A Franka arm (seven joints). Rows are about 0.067 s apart.
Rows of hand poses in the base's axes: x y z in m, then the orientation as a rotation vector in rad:
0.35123 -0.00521 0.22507 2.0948 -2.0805 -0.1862
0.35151 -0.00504 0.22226 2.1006 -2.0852 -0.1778
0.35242 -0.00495 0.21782 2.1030 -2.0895 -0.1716
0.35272 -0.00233 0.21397 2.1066 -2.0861 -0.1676
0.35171 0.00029 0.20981 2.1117 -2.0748 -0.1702
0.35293 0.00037 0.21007 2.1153 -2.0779 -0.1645
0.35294 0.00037 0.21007 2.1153 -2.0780 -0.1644
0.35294 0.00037 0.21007 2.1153 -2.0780 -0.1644
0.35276 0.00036 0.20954 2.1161 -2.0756 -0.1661
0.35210 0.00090 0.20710 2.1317 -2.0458 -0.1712
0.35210 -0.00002 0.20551 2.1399 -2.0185 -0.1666
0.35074 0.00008 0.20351 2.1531 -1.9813 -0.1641
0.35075 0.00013 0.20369 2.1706 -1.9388 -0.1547
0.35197 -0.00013 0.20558 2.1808 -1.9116 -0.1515
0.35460 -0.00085 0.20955 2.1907 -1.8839 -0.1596
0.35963 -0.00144 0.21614 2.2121 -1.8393 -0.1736
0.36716 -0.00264 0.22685 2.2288 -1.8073 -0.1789
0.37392 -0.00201 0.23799 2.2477 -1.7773 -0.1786
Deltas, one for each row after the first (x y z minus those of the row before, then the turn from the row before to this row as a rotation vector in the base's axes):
0.00028 0.00017 -0.00281 0.0008 -0.0091 0.0006
0.00091 0.00009 -0.00444 0.0000 -0.0062 -0.0008
0.00030 0.00262 -0.00385 -0.0016 -0.0018 0.0035
-0.00101 0.00262 -0.00416 -0.0008 0.0044 0.0078
0.00122 0.00008 0.00026 0.0004 -0.0059 0.0003
0.00001 0.00000 0.00000 0.0000 -0.0001 0.0000
0.00000 0.00000 0.00000 0.0000 0.0000 0.0000
-0.00018 -0.00001 -0.00053 0.0002 0.0016 0.0015
-0.00066 0.00054 -0.00244 -0.0018 0.0097 0.0217
0.00000 -0.00092 -0.00159 -0.0094 0.0076 0.0180
-0.00136 0.00010 -0.00200 -0.0096 0.0108 0.0254
0.00001 0.00005 0.00018 -0.0124 0.0078 0.0307
0.00122 -0.00026 0.00189 -0.0069 0.0066 0.0191
0.00263 -0.00072 0.00397 -0.0016 0.0122 0.0184
0.00503 -0.00059 0.00659 0.0017 0.0172 0.0320
0.00753 -0.00120 0.01071 0.0002 0.0091 0.0240
0.00676 0.00063 0.01114 0.0001 0.0041 0.0243

